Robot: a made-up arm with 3 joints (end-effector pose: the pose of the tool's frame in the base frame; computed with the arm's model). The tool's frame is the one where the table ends.
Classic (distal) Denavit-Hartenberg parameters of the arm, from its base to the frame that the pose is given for. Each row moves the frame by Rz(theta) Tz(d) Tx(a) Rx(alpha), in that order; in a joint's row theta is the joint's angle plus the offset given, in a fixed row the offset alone. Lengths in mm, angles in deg.
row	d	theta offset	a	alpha
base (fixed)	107.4	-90	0	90
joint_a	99.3	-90	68.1	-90
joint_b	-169.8	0	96.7	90
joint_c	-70.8	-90	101.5	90
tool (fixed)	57.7	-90	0	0
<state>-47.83 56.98 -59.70</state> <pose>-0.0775 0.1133 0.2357 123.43 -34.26 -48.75</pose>
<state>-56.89 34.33 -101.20</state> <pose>-0.0361 0.0804 0.1666 162.90 -17.94 -29.77</pose>
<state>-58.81 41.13 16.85</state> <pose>0.0007 0.2110 0.3113 48.64 -19.92 -36.76</pose>
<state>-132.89 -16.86 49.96</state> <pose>-0.0714 -0.0289 0.4618 81.68 -11.38 12.52</pose>
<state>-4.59 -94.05 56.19</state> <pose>-0.2529 0.2836 0.0016 75.15 83.88 131.50</pose>
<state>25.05 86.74 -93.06</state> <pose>-0.0968 0.0979 0.0646 10.00 -64.75 82.34</pose>
